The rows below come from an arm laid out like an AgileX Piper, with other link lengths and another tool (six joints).
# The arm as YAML. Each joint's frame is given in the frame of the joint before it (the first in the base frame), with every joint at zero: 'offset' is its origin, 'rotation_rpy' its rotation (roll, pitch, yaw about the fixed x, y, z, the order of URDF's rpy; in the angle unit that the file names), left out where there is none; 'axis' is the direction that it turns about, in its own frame. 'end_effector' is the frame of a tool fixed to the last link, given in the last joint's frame.
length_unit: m
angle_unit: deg
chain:
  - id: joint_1
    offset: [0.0, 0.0, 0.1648]
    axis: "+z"
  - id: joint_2
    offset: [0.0, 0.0, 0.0]
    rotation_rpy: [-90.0, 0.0, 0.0]
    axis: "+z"
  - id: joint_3
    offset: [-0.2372, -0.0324, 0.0]
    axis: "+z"
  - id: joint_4
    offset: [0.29, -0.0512, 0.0]
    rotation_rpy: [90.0, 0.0, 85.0]
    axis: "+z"
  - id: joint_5
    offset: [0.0, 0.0, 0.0]
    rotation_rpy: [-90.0, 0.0, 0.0]
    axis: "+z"
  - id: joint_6
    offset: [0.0, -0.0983, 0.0]
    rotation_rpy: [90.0, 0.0, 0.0]
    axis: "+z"
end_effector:
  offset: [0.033, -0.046, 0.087]
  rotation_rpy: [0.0, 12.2, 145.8]
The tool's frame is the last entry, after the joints.
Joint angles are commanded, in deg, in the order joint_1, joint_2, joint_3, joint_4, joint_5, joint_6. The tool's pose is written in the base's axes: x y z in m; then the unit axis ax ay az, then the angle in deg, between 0 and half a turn. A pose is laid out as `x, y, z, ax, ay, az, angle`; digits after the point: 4 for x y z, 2 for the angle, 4 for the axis.
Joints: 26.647, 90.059, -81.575, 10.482, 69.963, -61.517
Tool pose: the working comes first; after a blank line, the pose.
Where each joint sits with the arm in this pose, in the base's axes (m; each line is computed from the numbers above, not from the rounded line before):
joint_1: 0.0000 0.0000 0.1648
joint_2: 0.0000 0.0000 0.1648
joint_3: 0.0292 0.0146 0.4020
joint_4: 0.2923 0.1467 0.4098
joint_5: 0.2923 0.1467 0.4098
joint_6: 0.3099 0.1743 0.3171
the tool: 0.3692 0.1629 0.2327

0.3692, 0.1629, 0.2327, -0.4722, -0.8534, -0.2208, 170.45
